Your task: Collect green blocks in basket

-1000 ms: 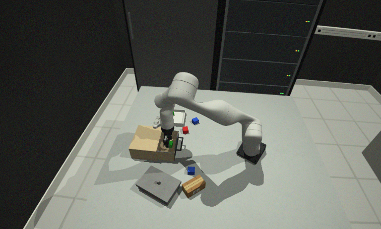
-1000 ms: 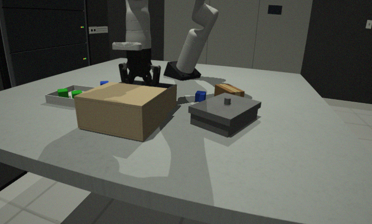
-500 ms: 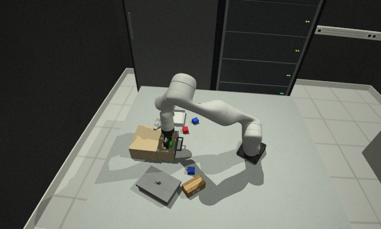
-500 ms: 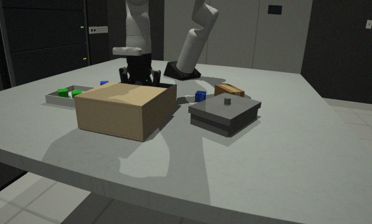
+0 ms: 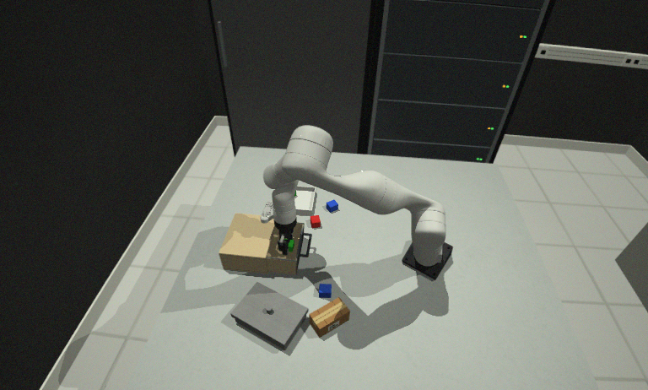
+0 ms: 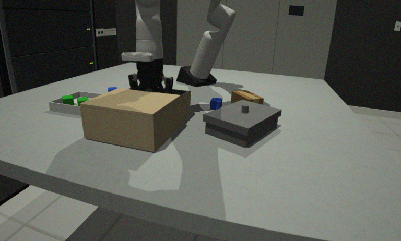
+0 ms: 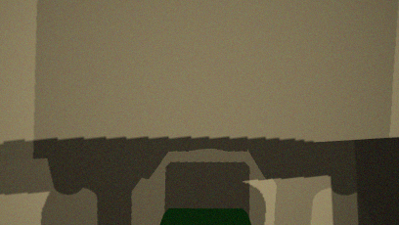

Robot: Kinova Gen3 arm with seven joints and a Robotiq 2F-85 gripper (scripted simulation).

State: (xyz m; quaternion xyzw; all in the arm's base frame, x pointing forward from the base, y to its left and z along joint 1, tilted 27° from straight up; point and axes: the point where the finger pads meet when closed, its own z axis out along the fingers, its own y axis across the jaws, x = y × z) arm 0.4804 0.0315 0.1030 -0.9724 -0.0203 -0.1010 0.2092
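The cabinet drawer lies 20 mm to the left of my hand, 10 mm ahead of it and 10 mm above it. From my hand the other things lie so: basket 260 mm to the right, 40 mm ahead, 20 mm below; light wooden cabinet 70 mm ahead, 30 mm to the left, 10 mm above; red block 150 mm to the right, 60 mm behind, 20 mm below.
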